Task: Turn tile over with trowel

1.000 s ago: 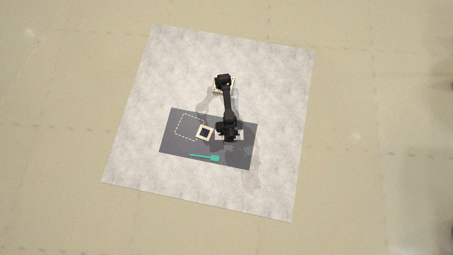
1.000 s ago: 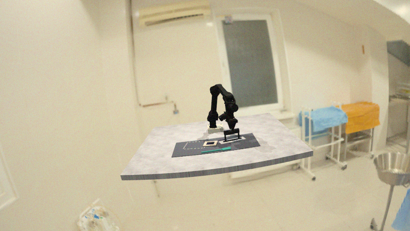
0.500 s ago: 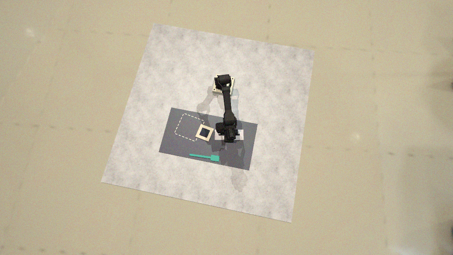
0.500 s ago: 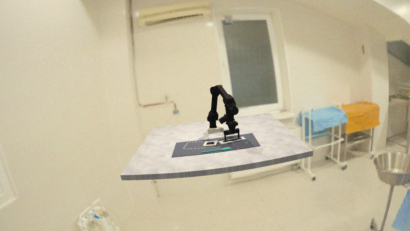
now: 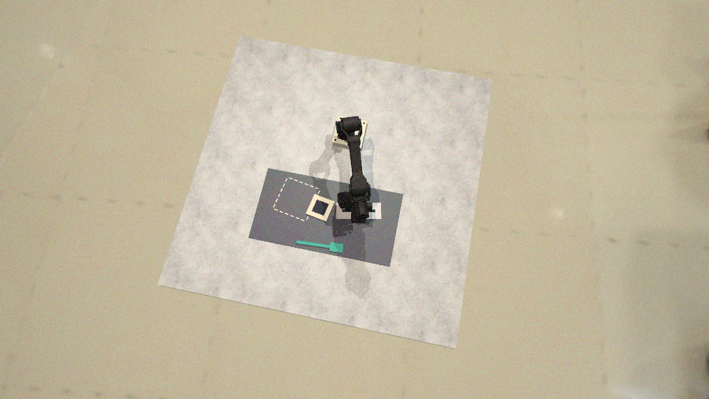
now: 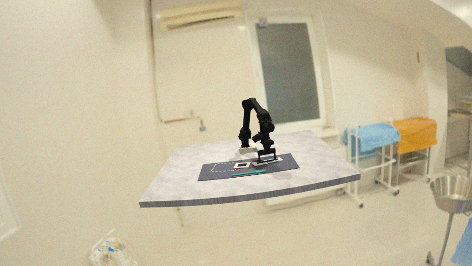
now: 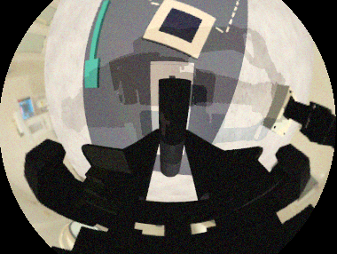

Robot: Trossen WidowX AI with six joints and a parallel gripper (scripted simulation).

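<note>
The dark grey mat is 50 mm ahead of my gripper tip, 140 mm to the right of it and 80 mm below it. Round my gripper tip: trowel (180 mm ahead, 120 mm to the right, 60 mm below); then cream tile (10 mm ahead, 170 mm to the right, 60 mm below).
</note>
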